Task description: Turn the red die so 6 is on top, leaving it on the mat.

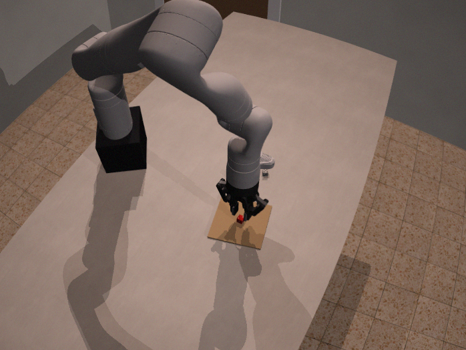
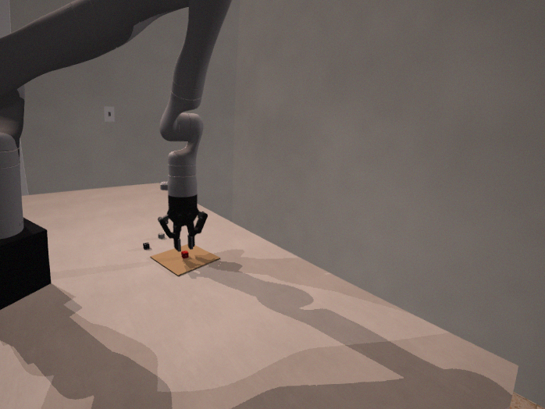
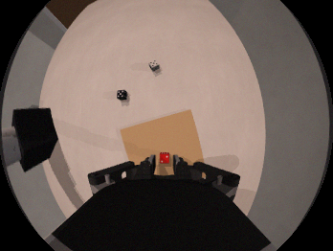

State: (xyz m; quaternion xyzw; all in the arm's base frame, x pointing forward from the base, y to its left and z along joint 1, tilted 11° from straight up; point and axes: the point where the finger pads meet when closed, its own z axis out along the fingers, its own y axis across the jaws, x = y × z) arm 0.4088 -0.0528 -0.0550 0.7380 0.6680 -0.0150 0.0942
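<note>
Right now the red die is 30 mm below my hand. Round my hand: black die 120 mm to the left, 70 mm behind, 40 mm below; then grey die 180 mm to the left, 40 mm below; then tan mat 40 mm below.
</note>
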